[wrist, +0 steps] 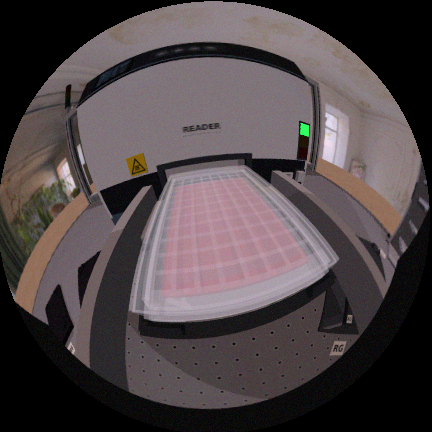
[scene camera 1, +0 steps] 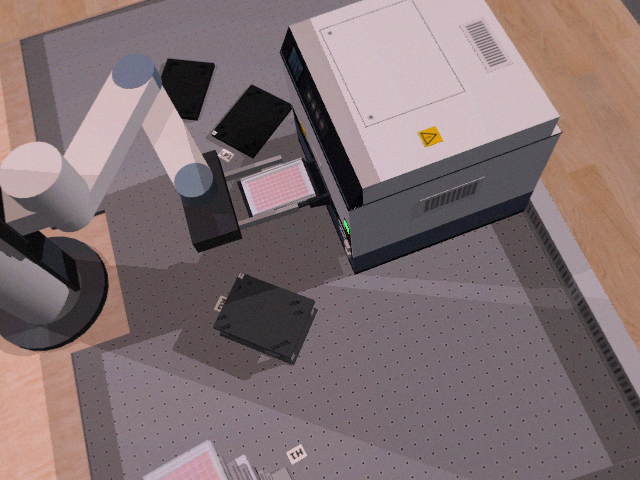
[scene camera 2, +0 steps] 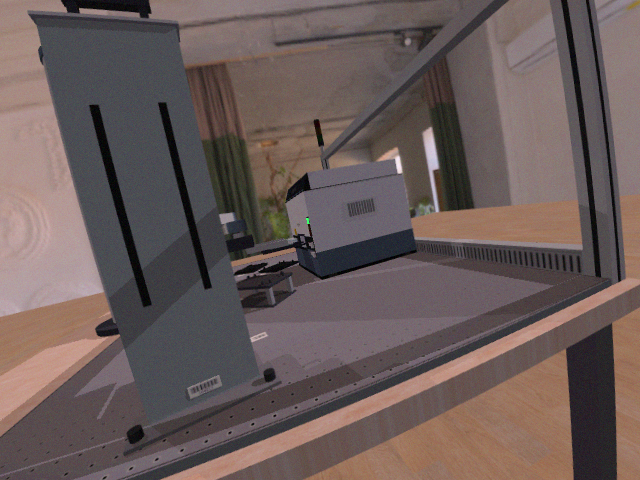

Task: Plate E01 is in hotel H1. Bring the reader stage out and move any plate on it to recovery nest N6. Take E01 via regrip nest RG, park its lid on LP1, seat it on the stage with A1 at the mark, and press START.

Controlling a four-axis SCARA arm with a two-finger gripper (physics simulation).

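Where they show: gripper, fingertip midpoint: (wrist: 214, 184) (scene camera 1: 290, 182) (scene camera 2: 286, 241); arm's base, origin of the base link: (scene camera 1: 51, 293).
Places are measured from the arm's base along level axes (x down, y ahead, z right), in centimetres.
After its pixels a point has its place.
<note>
The reader (scene camera 1: 423, 77) @(x -36.3, y 81.2, z 3.0 cm) (scene camera 2: 361, 211) @(x -20.4, y 80.7, z 18.7 cm) (wrist: 200, 105) @(x -23.0, y 61.7, z 1.6 cm) has its dark stage (scene camera 1: 321, 200) @(x -11.7, y 60.3, z 5.8 cm) (wrist: 225, 324) out. A clear plate with pink wells (scene camera 1: 279, 187) @(x -15.6, y 53.2, z 2.1 cm) (wrist: 230, 235) @(x -15.5, y 49.4, z 1.5 cm) is on or just above the stage; whether it touches cannot be told. My gripper (scene camera 1: 290, 181) @(x -15.1, y 55.5, z 1.6 cm) (wrist: 214, 184) @(x -15.1, y 55.5, z 1.6 cm) is shut on this plate, one finger along each long side. Regrip nest RG (scene camera 1: 263, 315) @(x -7.3, y 42.4, z 22.9 cm) (scene camera 2: 263, 280) @(x -7.2, y 43.8, z 24.4 cm) bears no plate. The black nest by the LP1 label (scene camera 1: 252, 121) @(x -2.2, y 52.7, z -24.4 cm) is bare. Part of hotel H1 shows at the bottom edge of scene camera 1, with a pink plate (scene camera 1: 191, 467) @(x -44.2, y 32.0, z 50.6 cm). No N6 label is readable.
Another bare black nest (scene camera 1: 188, 87) @(x -2.5, y 40.9, z -39.5 cm) lies beyond my forearm. A tall grey tower (scene camera 2: 144, 206) @(x -27.7, y 32.1, z 64.7 cm) stands in front in scene camera 2. A frame post (scene camera 2: 589, 144) @(x -24.7, y 100.4, z 71.1 cm) rises at the right. The reader's status light (scene camera 1: 346, 226) @(x -21.4, y 62.0, z 17.3 cm) (wrist: 304, 130) @(x -21.0, y 62.0, z 17.3 cm) is green.
</note>
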